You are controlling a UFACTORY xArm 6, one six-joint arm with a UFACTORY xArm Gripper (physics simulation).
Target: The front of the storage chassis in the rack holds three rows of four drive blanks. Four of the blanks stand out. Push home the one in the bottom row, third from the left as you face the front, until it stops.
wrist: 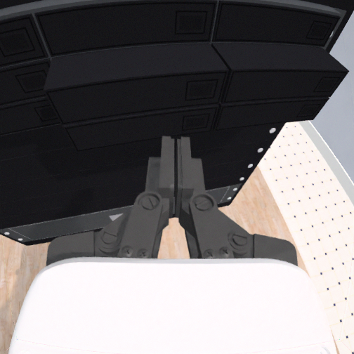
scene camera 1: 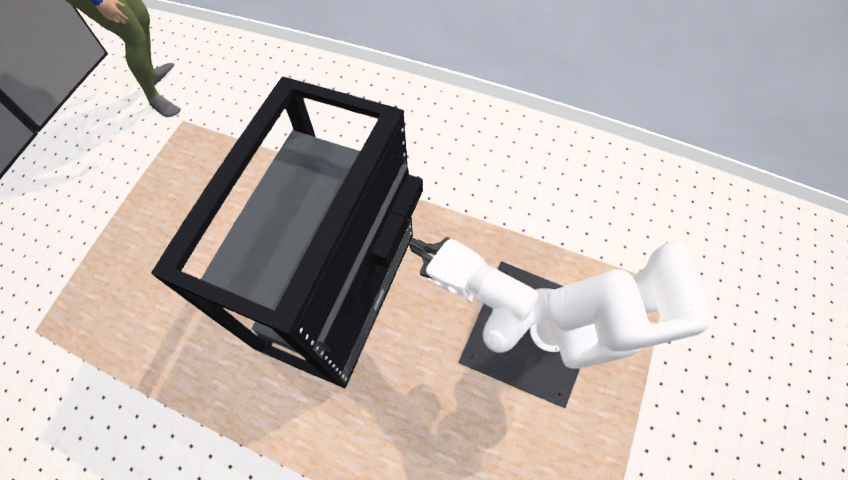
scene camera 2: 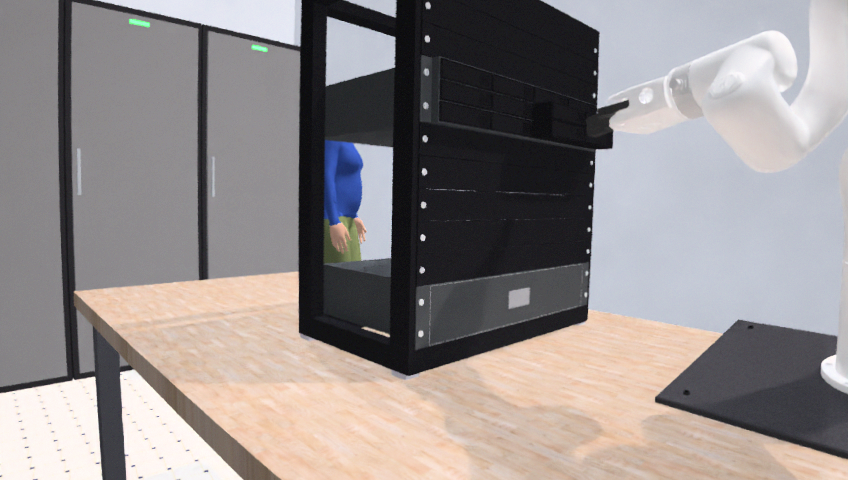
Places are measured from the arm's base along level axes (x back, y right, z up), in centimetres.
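Pixels of known places: gripper, fingertip midpoint: point(scene camera 1: 411, 243) point(scene camera 2: 589, 128).
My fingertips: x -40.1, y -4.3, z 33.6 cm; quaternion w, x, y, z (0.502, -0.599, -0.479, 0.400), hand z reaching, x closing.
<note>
Behind a point stands the place of what it marks.
The storage chassis point(scene camera 1: 285, 205) @(x -68.5, y -9.1, z 40.3 cm) point(scene camera 2: 430, 89) @(x -47.6, y -33.7, z 36.0 cm) sits high in the black rack point(scene camera 1: 229, 178) @(x -73.8, y -14.2, z 55.7 cm) point(scene camera 2: 407, 237) @(x -48.4, y -36.6, z 15.9 cm). In the wrist view, the bottom-row third blank point(wrist: 135, 134) is a dark, narrow face under the middle-row third blank point(wrist: 130, 102), which stands out with its top showing. My gripper point(scene camera 1: 411, 240) @(x -40.1, y -4.3, z 33.6 cm) point(scene camera 2: 589, 123) @(x -40.1, y -4.3, z 33.6 cm) point(wrist: 174, 153) is shut and empty. Its tips overlap the lower edge of the bottom-row third blank in the wrist view, right of that face's middle. Whether they touch it is not clear. The gripper hides part of the chassis front in scene camera 2.
The middle-row fourth blank point(wrist: 280, 86) stands out to the right, above the bottom-row fourth blank point(wrist: 270, 114). A grey unit point(scene camera 2: 476, 309) @(x -47.8, y -22.7, z 4.3 cm) is at the rack's bottom. The rack stands on a wooden table point(scene camera 1: 333, 428) @(x -46.3, y -47.5, z -3.9 cm) point(scene camera 2: 357, 416) @(x -42.9, y -48.6, z -3.9 cm). A person point(scene camera 1: 139, 53) point(scene camera 2: 345, 178) stands behind it.
</note>
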